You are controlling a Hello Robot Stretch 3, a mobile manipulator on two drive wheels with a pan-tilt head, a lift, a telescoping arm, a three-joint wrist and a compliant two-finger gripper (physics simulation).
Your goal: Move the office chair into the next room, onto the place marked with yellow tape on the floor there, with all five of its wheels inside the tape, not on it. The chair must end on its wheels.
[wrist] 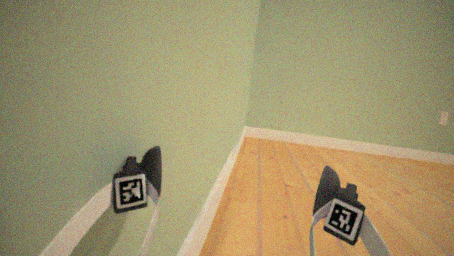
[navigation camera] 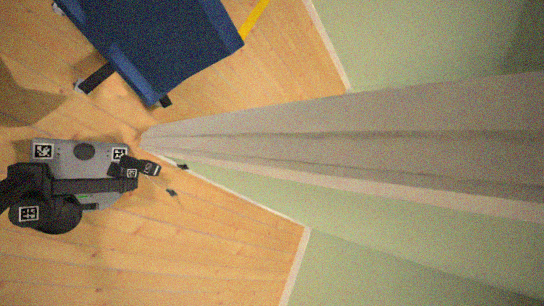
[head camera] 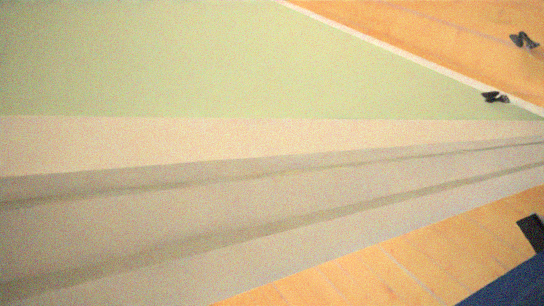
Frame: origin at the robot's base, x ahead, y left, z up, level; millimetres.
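Where they show: gripper, between the fingertips: point(navigation camera: 183, 181) point(head camera: 495, 65); robot's base, origin of its link: point(navigation camera: 84, 150).
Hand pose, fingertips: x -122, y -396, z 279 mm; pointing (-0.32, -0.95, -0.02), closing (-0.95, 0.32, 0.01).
Observation:
Each offset is from my fingertips to the top centre of the thing. "pt": to the spot under its first point. Level surfaces: height alone.
The blue office chair @[pt 443 mm ahead, 132 mm left, 191 mm up] point(head camera: 515, 282) point(navigation camera: 150, 40) shows in part at the lower right of the head view and at the upper left of the navigation view. Black legs with pale wheels stick out from under it; it looks upright, but most of its base is hidden. A piece of yellow tape point(navigation camera: 254, 19) shows on the floor beside the chair's right edge; the rest of the marked place is hidden or out of view. My gripper point(head camera: 509, 68) point(navigation camera: 177, 179) point(wrist: 239, 175) is open, fingers wide apart, on the other side of the wall end from the chair. One finger is close to the wall.
A long pale wall end @[pt 183 mm ahead, 153 mm left, 856 mm up] point(head camera: 250, 195) point(navigation camera: 325, 135) stands between the gripper and the chair. My grey base point(navigation camera: 75, 165) is left of its near tip. Green walls point(head camera: 200, 60) point(navigation camera: 425, 40) point(wrist: 350, 70) with white skirting point(wrist: 320, 140) bound the wooden floor @[278 mm down] point(navigation camera: 200, 250) point(wrist: 260, 200).

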